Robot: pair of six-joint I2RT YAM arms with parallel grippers.
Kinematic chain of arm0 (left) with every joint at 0, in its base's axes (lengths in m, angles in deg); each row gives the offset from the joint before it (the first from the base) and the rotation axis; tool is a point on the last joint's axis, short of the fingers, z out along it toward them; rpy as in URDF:
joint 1: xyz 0 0 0.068 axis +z
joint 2: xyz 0.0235 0.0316 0.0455 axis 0.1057 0.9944 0
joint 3: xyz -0.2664 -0.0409 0.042 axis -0.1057 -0.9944 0
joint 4: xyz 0.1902 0.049 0.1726 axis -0.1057 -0.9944 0
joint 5: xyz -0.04 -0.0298 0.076 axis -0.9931 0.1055 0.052
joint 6: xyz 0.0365 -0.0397 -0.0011 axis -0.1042 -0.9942 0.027
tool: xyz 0 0 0 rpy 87.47 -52.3 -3.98
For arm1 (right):
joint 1: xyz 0 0 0.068 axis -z
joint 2: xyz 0.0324 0.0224 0.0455 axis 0.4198 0.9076 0
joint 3: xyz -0.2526 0.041 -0.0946 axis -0.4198 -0.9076 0
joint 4: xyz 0.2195 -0.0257 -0.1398 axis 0.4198 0.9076 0
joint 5: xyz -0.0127 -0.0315 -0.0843 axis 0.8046 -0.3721 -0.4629
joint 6: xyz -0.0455 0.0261 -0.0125 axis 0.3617 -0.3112 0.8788
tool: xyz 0 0 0 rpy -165.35 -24.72 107.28
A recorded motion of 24 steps. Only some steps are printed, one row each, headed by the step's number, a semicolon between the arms.
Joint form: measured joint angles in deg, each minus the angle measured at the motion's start. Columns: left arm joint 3, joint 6, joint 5, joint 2, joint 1, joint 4; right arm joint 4, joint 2, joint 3, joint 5, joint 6, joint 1.
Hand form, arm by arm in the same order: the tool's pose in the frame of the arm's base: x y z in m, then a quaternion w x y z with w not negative. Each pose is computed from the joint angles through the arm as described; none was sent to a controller.
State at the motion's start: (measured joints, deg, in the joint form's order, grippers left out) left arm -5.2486 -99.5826 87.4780 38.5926 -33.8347 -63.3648; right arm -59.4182 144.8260 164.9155 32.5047 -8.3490 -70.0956
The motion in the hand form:
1: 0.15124 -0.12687 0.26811 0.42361 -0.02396 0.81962 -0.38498; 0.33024 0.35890 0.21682 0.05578 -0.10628 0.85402 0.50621
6: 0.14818 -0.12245 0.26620 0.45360 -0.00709 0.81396 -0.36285; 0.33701 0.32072 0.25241 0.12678 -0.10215 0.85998 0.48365
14: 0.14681 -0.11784 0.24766 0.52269 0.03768 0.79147 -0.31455; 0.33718 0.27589 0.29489 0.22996 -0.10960 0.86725 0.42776
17: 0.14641 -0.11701 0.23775 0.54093 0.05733 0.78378 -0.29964; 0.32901 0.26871 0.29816 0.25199 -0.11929 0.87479 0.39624
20: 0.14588 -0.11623 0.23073 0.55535 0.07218 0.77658 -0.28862; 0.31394 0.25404 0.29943 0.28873 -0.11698 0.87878 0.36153
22: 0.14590 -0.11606 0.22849 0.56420 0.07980 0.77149 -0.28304; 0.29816 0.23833 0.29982 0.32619 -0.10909 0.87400 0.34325
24: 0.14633 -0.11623 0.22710 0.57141 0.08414 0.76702 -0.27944; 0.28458 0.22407 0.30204 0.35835 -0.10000 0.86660 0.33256
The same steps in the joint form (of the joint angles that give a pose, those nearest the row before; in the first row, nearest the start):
1: -0.04 0.57 0.33 -0.09 0.00 -0.02; 0.92 -1.38 -0.74 -0.87 1.09 0.52
6: -1.46 4.55 2.62 -1.86 0.00 0.81; 4.50 -8.44 -3.28 -5.40 6.12 4.17
14: -7.80 14.38 6.91 -3.43 0.00 9.66; 9.77 -16.68 -5.03 -13.49 14.73 8.06
17: -10.58 17.88 7.52 -3.43 0.00 13.64; 11.52 -19.01 -6.78 -17.16 17.90 7.89
20: -12.66 20.57 7.93 -3.41 0.00 16.83; 10.18 -23.96 -12.55 -22.51 20.06 7.80
22: -13.49 22.03 8.18 -3.30 0.00 18.56; 6.56 -29.40 -19.32 -26.58 20.92 7.87
24: -14.05 23.02 8.42 -3.02 0.00 20.13; 3.54 -34.23 -24.68 -29.59 21.35 8.07

